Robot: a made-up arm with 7 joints.
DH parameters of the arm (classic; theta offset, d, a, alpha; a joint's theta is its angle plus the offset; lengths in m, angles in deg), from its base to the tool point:
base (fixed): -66.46 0 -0.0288 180
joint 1: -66.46 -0.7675 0.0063 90
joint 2: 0 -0.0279 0.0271 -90
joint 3: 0 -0.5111 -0.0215 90
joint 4: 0 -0.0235 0.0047 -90
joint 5: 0 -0.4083 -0.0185 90
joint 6: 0 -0.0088 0.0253 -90
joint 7: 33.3 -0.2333 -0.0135 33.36
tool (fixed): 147.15 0.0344 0 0
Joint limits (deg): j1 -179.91..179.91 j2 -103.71..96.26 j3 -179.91..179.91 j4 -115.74..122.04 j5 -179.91..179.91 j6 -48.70..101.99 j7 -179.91..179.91
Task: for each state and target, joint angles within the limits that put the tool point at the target. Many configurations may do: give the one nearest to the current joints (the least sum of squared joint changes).
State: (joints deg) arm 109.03 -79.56 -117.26 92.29 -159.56 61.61 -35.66
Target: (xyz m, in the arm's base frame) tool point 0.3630 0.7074 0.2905
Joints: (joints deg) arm 100.91 -103.71 -135.72 67.57 -156.44 52.52 -36.55
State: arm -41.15 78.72 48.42 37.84 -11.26 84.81 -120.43
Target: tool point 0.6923 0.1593 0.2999
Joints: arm -32.31 96.26 33.64 45.29 -16.17 73.20 -119.34
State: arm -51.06 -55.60 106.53 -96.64 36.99 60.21 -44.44
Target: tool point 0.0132 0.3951 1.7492
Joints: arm -34.54 0.28 130.86 -45.56 27.55 32.81 -44.55
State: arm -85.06 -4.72 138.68 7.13 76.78 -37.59 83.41
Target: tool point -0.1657 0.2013 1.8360
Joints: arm -93.51 -4.33 127.22 -21.56 70.66 -39.71 84.57
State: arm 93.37 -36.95 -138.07 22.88 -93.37 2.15 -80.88
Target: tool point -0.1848 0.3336 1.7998
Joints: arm 70.68 -16.92 -142.15 5.04 -96.07 31.40 -79.77
